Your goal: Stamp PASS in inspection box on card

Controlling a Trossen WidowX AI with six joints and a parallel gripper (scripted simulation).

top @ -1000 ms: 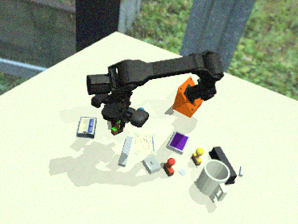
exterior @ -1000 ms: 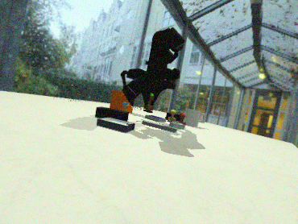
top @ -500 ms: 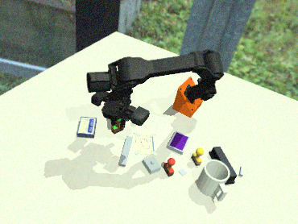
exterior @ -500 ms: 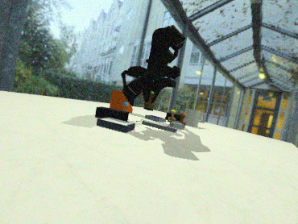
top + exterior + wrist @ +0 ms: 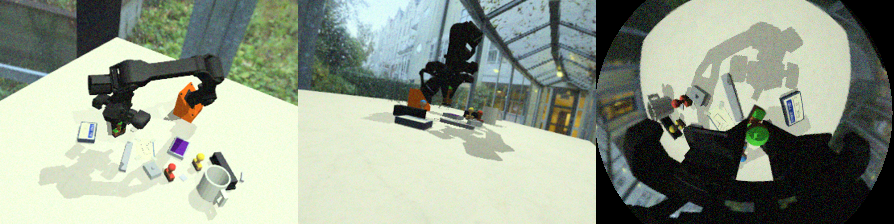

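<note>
The purple ink pad lies 11 cm behind my gripper tip, 20 cm to the left of it and 8 cm below it. The rest, counted from my gripper tip: green-knobbed stamp: right at my gripper tip; then grey bar: 2 cm ahead, 5 cm to the left, 8 cm below; then card: 5 cm behind, 9 cm to the left, 9 cm below.
</note>
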